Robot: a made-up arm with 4 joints.
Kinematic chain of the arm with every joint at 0, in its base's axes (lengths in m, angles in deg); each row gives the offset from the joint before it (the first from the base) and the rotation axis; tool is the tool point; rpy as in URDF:
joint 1: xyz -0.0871 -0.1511 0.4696 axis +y
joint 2: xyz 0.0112 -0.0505 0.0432 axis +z
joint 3: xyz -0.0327 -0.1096 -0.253 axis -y
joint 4: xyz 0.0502 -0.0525 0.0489 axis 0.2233 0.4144 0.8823
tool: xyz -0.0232 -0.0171 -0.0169 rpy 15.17 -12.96 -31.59
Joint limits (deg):
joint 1: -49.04..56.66
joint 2: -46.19..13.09
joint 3: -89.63..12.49
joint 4: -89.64..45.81
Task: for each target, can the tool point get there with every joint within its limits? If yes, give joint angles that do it. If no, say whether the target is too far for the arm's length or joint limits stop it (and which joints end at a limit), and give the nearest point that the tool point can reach.
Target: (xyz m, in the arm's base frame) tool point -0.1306 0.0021 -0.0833
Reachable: no: too far | nearest point -0.1082 -0.3005 0.2009 | short by 0.416 m
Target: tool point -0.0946 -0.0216 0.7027
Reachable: no: joint limits stop it (at a limit: joint 1, joint 2, joint 3) | nearest point -0.3017 -0.3106 0.4760 | short by 0.422 m
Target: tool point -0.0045 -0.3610 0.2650
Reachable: yes | joints -31.58 -17.93 -57.35 -42.43
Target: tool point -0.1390 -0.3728 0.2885
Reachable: yes | joints -1.03 -21.46 -6.57 16.31
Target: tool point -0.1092 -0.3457 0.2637
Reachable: yes | joints -9.30 -26.29 -17.72 -76.42
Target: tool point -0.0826 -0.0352 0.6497
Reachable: no: joint limits stop it (at a limit: joint 1, joint 2, joint 3) | nearest point -0.3015 -0.3092 0.4738 | short by 0.392 m
